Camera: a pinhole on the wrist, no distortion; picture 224 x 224 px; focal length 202.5 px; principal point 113.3 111.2 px. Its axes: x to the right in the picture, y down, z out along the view. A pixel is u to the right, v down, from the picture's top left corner.
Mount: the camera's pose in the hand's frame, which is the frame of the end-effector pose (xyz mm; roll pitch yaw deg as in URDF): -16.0 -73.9 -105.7 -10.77 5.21 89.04
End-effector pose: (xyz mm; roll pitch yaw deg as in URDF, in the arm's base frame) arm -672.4 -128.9 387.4 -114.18 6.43 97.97
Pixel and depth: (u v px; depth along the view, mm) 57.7 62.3 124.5
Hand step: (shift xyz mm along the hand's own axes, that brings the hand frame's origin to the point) -10.1 -96.4 24.8
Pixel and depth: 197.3 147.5 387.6
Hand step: -153.4 121.9 246.0
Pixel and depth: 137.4 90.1 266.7
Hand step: -37.6 -17.7 157.5
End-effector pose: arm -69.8 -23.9 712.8 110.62 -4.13 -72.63
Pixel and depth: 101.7 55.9 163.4
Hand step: -2.6 -68.1 63.3
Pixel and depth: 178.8 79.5 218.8
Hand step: -21.7 16.8 108.3
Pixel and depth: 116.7 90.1 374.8
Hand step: -47.0 -33.0 267.7
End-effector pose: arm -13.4 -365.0 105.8 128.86 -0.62 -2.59
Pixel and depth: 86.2 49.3 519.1
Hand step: 42.5 -95.1 438.0
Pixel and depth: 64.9 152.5 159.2
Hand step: -78.0 -97.1 47.5
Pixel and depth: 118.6 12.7 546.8
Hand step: 144.2 -9.0 477.4
